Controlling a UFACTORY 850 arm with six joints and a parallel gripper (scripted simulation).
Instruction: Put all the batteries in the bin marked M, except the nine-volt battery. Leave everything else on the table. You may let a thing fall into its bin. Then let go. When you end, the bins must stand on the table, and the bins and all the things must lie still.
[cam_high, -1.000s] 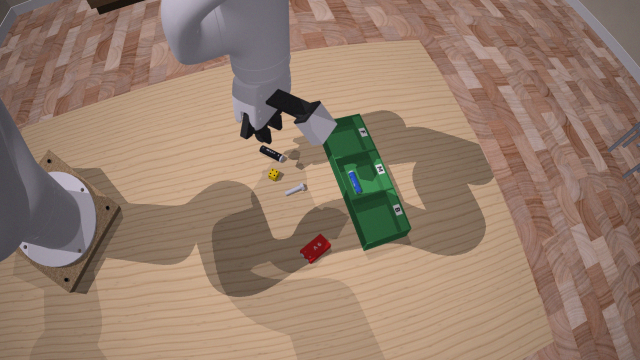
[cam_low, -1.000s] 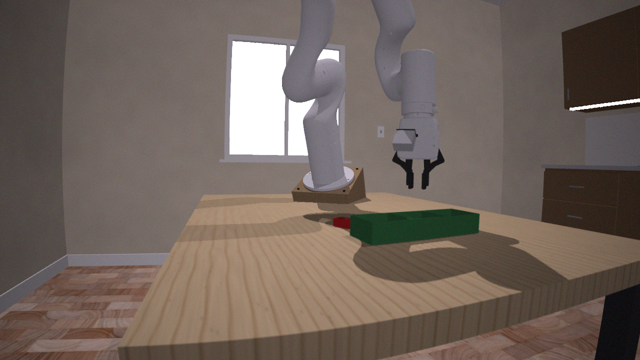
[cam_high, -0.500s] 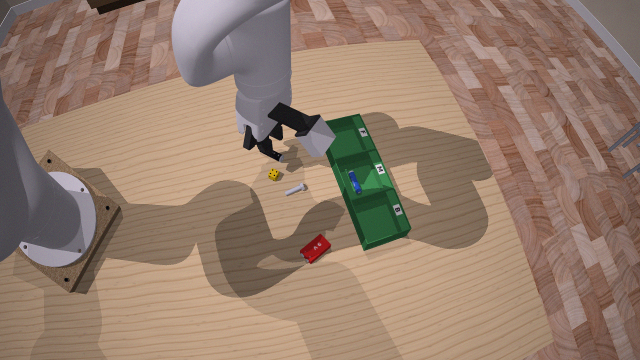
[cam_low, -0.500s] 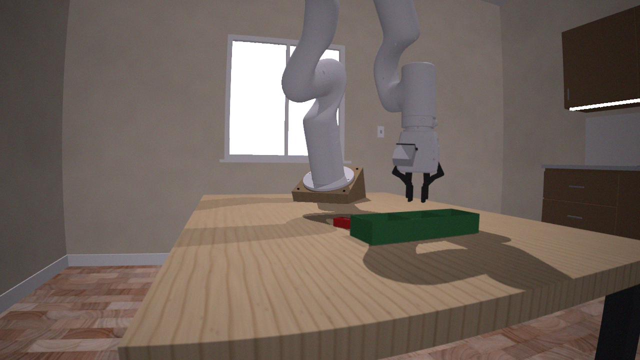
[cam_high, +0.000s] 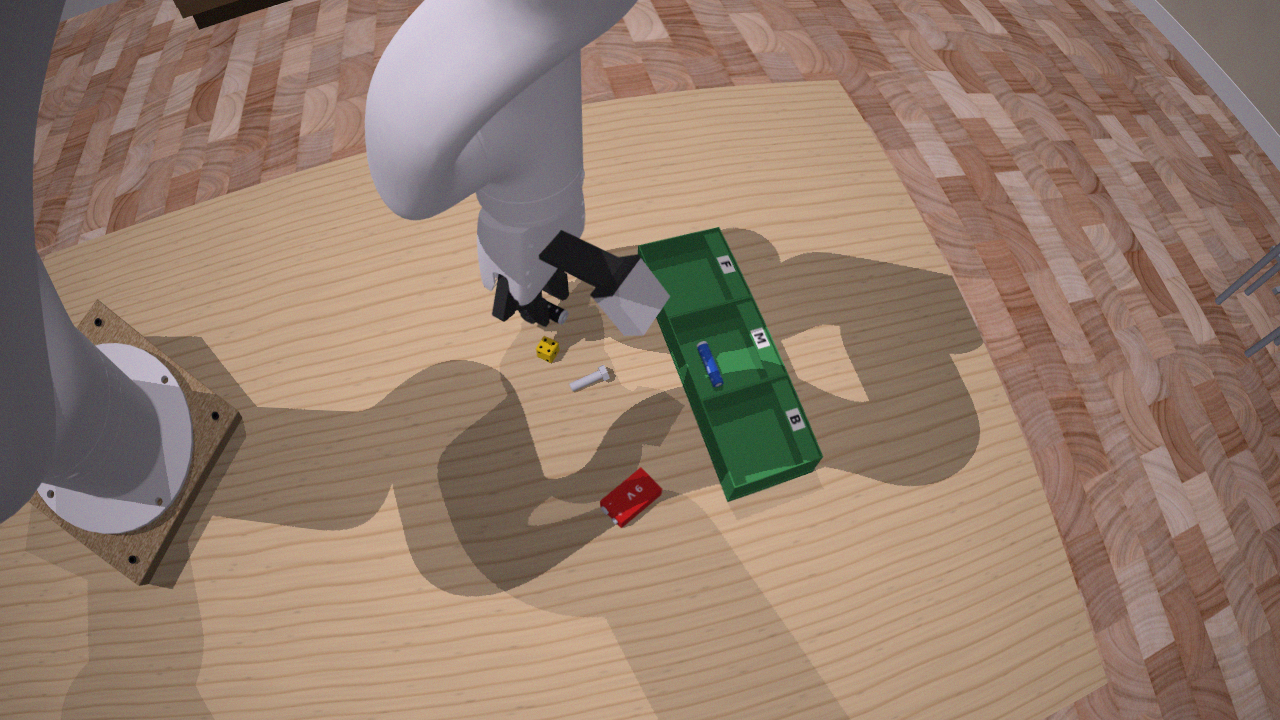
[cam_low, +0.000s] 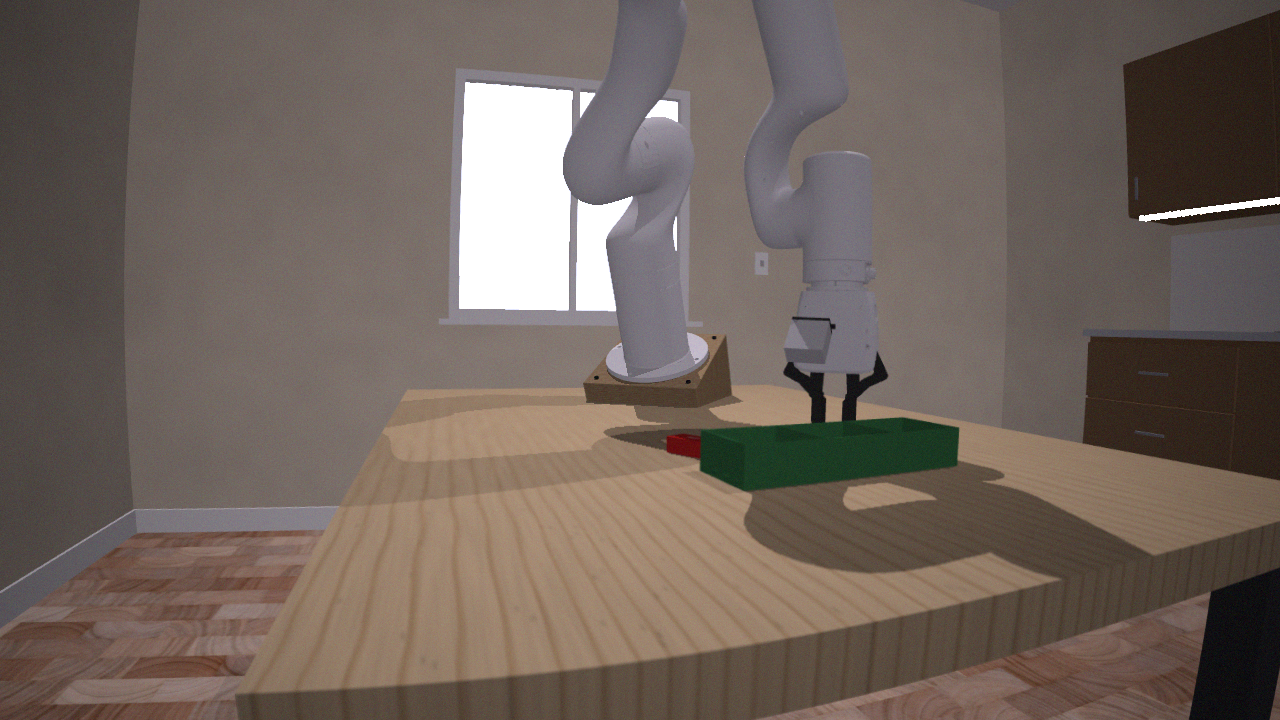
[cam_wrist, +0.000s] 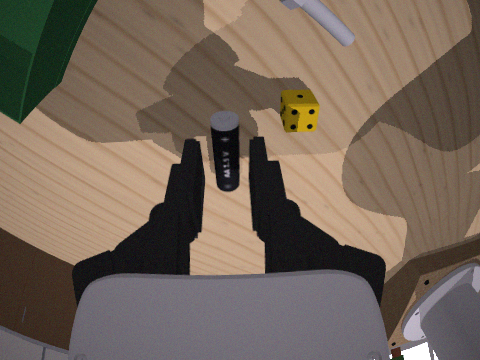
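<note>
Now: hand 2 cm above the black battery. The rest, counted from my hand: yellow die: 5 cm to the right, 2 cm below; then white bolt: 4 cm ahead, 8 cm to the right, 3 cm below; then blue battery: 14 cm ahead, 8 cm to the right, 2 cm below.
</note>
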